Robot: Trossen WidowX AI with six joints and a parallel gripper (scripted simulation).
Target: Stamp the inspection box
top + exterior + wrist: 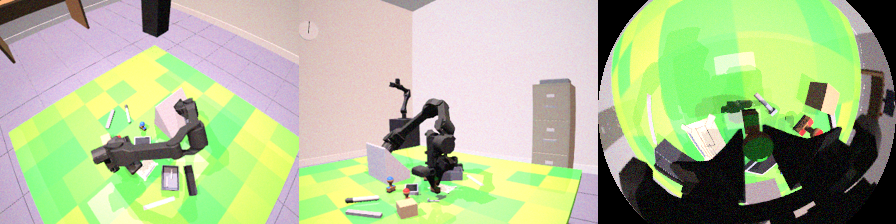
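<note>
Right now my gripper tip is 12 cm past the dark ink pad, 4 cm above it and 1 cm to the left of it. Round my gripper tip: tan box (16 cm to the right, 2 cm below); then white card (9 cm to the left, 5 cm below, 4 cm behind); then dark tray (21 cm to the left, 7 cm behind, 4 cm below).
</note>
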